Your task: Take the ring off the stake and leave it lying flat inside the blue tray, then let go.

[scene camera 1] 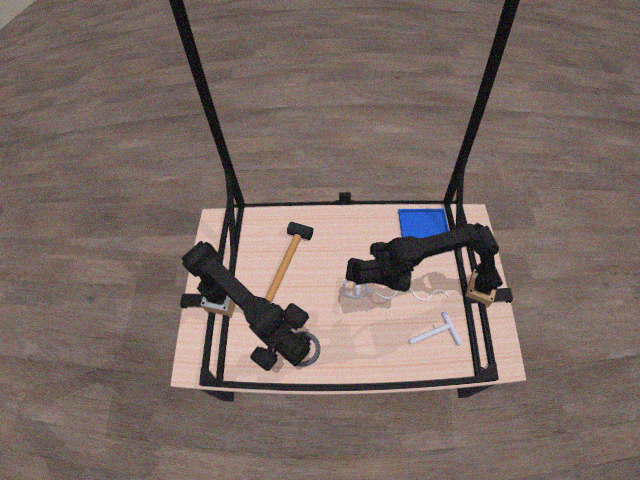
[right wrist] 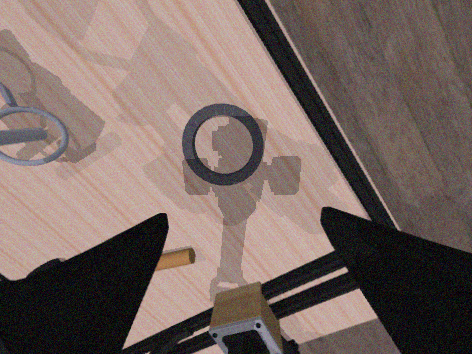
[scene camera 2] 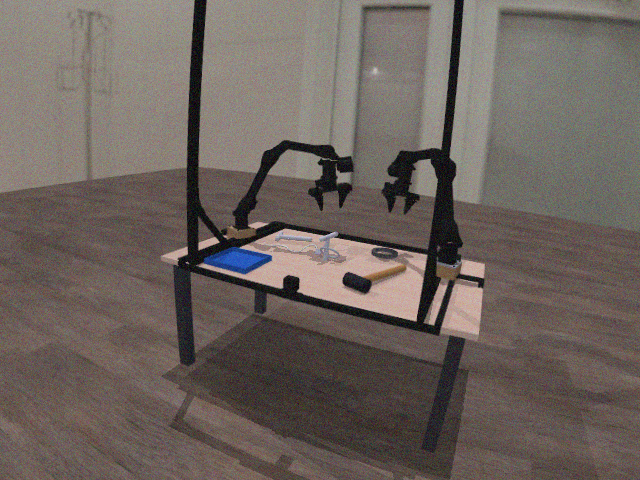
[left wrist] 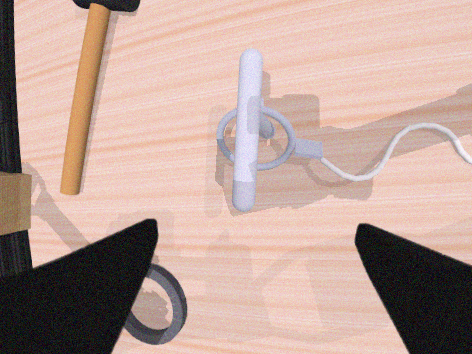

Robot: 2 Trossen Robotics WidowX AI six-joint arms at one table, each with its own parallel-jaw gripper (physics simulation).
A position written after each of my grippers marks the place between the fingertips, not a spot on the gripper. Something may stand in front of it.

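Note:
Scene camera 1 shows my right gripper (scene camera 1: 285,341), open and holding nothing, a hammer (scene camera 1: 299,231) resting on the table, and a blue tray (scene camera 1: 420,223). In scene camera 2 are my left gripper (scene camera 2: 330,209), likewise open and holding nothing, and the hammer (scene camera 2: 363,284). The left wrist view has a stake (left wrist: 251,123), the hammer (left wrist: 96,27) and my left gripper (left wrist: 257,231); the right wrist view has the hammer (right wrist: 183,257) and my right gripper (right wrist: 245,217).

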